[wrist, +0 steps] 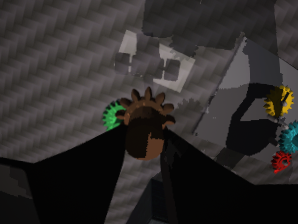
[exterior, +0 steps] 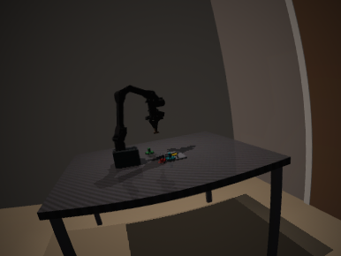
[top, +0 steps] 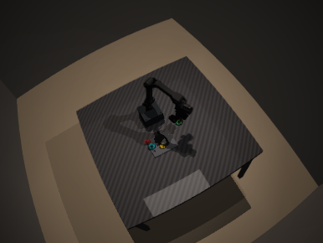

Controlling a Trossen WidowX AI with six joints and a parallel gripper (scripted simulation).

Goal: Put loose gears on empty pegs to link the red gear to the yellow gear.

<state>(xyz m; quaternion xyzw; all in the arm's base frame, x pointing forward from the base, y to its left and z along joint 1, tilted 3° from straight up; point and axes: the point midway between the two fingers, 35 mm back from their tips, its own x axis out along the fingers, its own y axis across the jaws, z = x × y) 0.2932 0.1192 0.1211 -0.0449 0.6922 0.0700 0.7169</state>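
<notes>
My gripper tip is 40 mm short of the yellow gear, 220 mm to the left of it and 150 mm above it. The rest, counted from my gripper tip: brown gear: 10 mm below; teal gear: 10 mm behind, 290 mm to the right, 140 mm below; green gear: 70 mm behind, 20 mm to the left, 150 mm below.
</notes>
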